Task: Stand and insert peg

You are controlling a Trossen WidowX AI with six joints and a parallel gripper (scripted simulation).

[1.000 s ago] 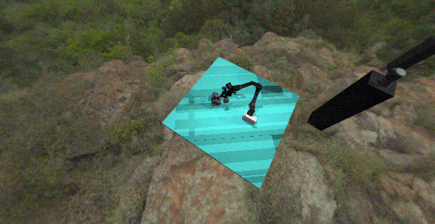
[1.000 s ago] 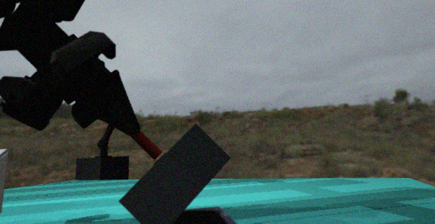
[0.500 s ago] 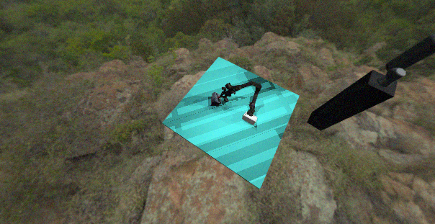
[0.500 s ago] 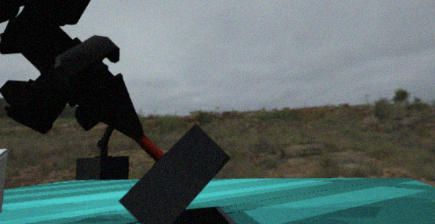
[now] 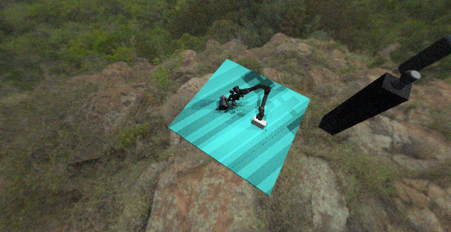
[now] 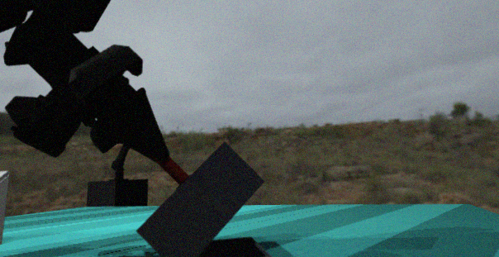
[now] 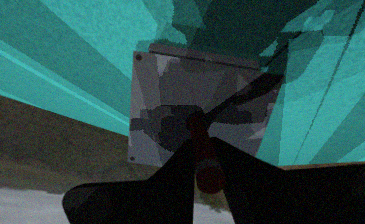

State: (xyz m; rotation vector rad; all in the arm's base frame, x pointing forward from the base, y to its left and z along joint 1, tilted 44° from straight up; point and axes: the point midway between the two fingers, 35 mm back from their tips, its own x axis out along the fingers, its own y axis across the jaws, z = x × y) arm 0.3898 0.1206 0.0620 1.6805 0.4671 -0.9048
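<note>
The dark sloped panel lies 50 mm below my gripper tip, 30 mm ahead of it and 20 mm to the left of it. Round my gripper tip: red peg: 10 mm to the right, 10 mm behind, 10 mm above.
</note>
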